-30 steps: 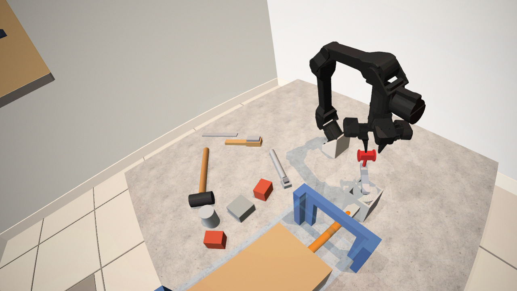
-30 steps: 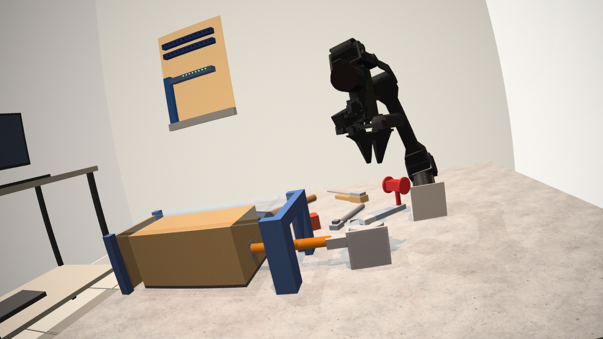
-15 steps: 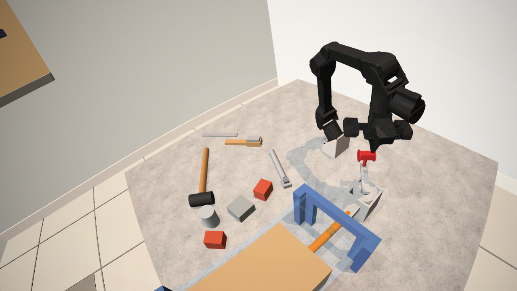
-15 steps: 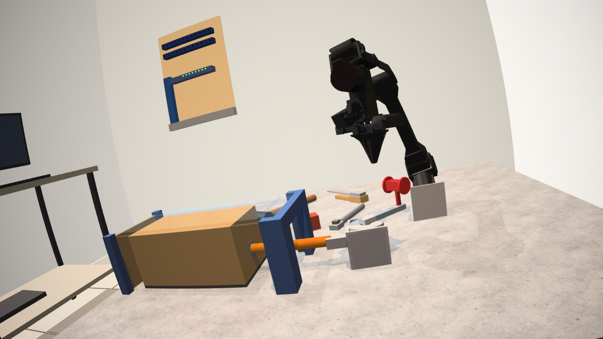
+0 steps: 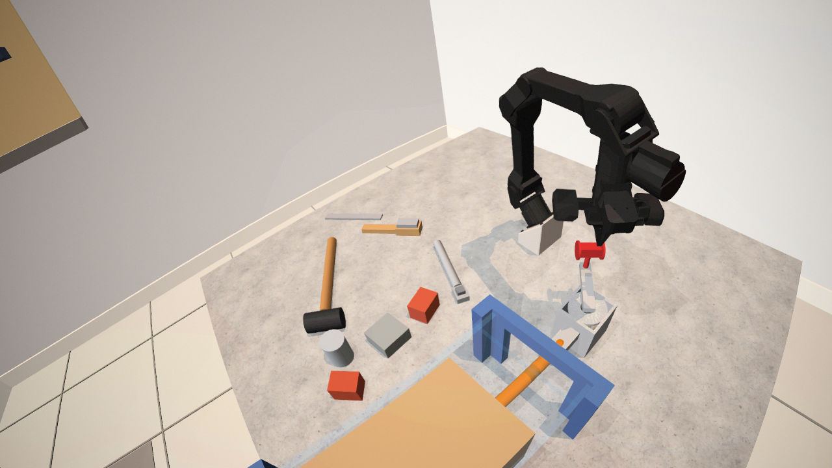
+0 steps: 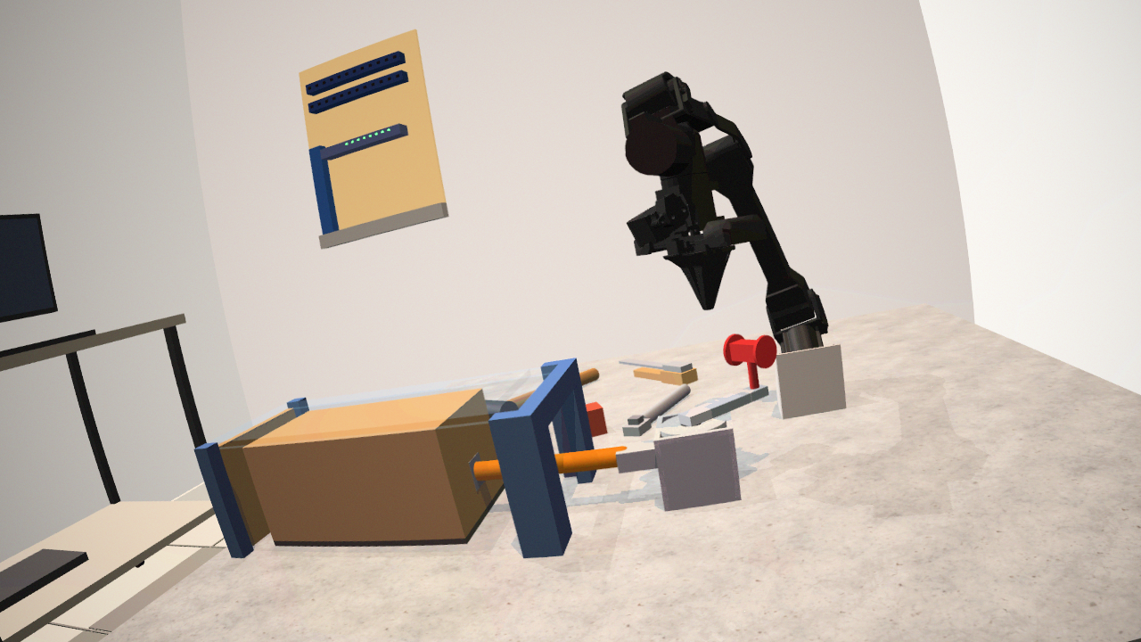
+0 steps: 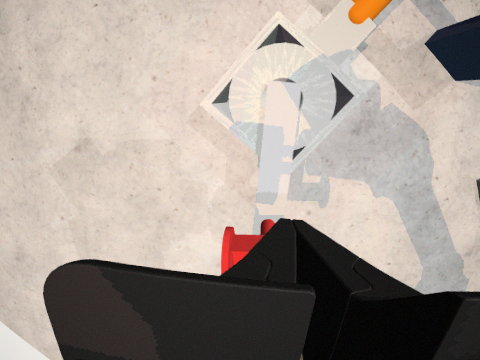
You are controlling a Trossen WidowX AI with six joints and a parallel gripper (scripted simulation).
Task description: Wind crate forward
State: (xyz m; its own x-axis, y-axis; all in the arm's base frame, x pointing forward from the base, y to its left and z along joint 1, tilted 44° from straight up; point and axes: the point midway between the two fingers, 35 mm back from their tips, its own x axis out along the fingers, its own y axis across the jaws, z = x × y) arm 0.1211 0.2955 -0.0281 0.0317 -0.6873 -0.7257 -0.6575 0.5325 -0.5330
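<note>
Now: the red knob 8 cm below my gripper tip, 4 cm behind it and 3 cm to the right of it. Also, from my gripper tip: blue steel frame: 19 cm ahead, 11 cm below, 4 cm to the left; grey winch: 18 cm below, 2 cm to the left, 2 cm ahead; crank handle: 11 cm below, 1 cm to the right, 1 cm behind.
</note>
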